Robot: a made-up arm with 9 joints. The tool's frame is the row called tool.
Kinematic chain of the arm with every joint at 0, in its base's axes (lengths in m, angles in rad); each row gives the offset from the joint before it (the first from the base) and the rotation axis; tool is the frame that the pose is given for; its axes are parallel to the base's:
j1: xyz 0 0 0.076 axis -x
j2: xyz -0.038 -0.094 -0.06 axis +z
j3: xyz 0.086 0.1 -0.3 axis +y
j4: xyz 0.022 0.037 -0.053 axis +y
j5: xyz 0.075 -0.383 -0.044 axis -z
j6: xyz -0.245 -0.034 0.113 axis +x
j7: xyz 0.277 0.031 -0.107 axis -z
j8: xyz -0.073 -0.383 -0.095 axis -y
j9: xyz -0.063 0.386 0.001 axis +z
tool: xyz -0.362 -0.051 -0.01
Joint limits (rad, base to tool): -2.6..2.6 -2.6..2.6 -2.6..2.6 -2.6..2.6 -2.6..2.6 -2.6..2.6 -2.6..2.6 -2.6..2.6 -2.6..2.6
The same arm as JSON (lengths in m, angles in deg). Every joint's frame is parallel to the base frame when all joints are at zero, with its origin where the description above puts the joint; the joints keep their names.
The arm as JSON. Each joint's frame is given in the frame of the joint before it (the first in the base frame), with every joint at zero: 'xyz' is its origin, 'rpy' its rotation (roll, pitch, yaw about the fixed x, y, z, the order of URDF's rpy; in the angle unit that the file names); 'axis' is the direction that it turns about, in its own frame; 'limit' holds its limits. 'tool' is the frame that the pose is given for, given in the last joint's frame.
{
  "units": {
    "length": "m",
    "angle": "deg"
  },
  "joints": [
    {
      "name": "j1",
      "type": "revolute",
      "origin": {
        "xyz": [
          0.0,
          0.0,
          0.076
        ],
        "rpy": [
          0.0,
          0.0,
          0.0
        ]
      },
      "axis": "-x",
      "limit": {
        "lower": -148.97,
        "upper": 148.97
      }
    },
    {
      "name": "j2",
      "type": "revolute",
      "origin": {
        "xyz": [
          -0.038,
          -0.094,
          -0.06
        ],
        "rpy": [
          0.0,
          0.0,
          0.0
        ]
      },
      "axis": "+z",
      "limit": {
        "lower": -148.97,
        "upper": 148.97
      }
    },
    {
      "name": "j3",
      "type": "revolute",
      "origin": {
        "xyz": [
          0.086,
          0.1,
          -0.3
        ],
        "rpy": [
          0.0,
          0.0,
          0.0
        ]
      },
      "axis": "+y",
      "limit": {
        "lower": -148.97,
        "upper": 148.97
      }
    },
    {
      "name": "j4",
      "type": "revolute",
      "origin": {
        "xyz": [
          0.022,
          0.037,
          -0.053
        ],
        "rpy": [
          0.0,
          0.0,
          0.0
        ]
      },
      "axis": "+y",
      "limit": {
        "lower": -148.97,
        "upper": 148.97
      }
    },
    {
      "name": "j5",
      "type": "revolute",
      "origin": {
        "xyz": [
          0.075,
          -0.383,
          -0.044
        ],
        "rpy": [
          0.0,
          0.0,
          0.0
        ]
      },
      "axis": "-z",
      "limit": {
        "lower": -148.97,
        "upper": 148.97
      }
    },
    {
      "name": "j6",
      "type": "revolute",
      "origin": {
        "xyz": [
          -0.245,
          -0.034,
          0.113
        ],
        "rpy": [
          0.0,
          0.0,
          0.0
        ]
      },
      "axis": "+x",
      "limit": {
        "lower": -148.97,
        "upper": 148.97
      }
    },
    {
      "name": "j7",
      "type": "revolute",
      "origin": {
        "xyz": [
          0.277,
          0.031,
          -0.107
        ],
        "rpy": [
          0.0,
          0.0,
          0.0
        ]
      },
      "axis": "-z",
      "limit": {
        "lower": -148.97,
        "upper": 148.97
      }
    },
    {
      "name": "j8",
      "type": "revolute",
      "origin": {
        "xyz": [
          -0.073,
          -0.383,
          -0.095
        ],
        "rpy": [
          0.0,
          0.0,
          0.0
        ]
      },
      "axis": "-y",
      "limit": {
        "lower": -148.97,
        "upper": 148.97
      }
    },
    {
      "name": "j9",
      "type": "revolute",
      "origin": {
        "xyz": [
          -0.063,
          0.386,
          0.001
        ],
        "rpy": [
          0.0,
          0.0,
          0.0
        ]
      },
      "axis": "+z",
      "limit": {
        "lower": -148.97,
        "upper": 148.97
      }
    }
  ],
  "tool": {
    "origin": {
      "xyz": [
        -0.362,
        -0.051,
        -0.01
      ],
      "rpy": [
        0.0,
        0.0,
        0.0
      ]
    }
  }
}

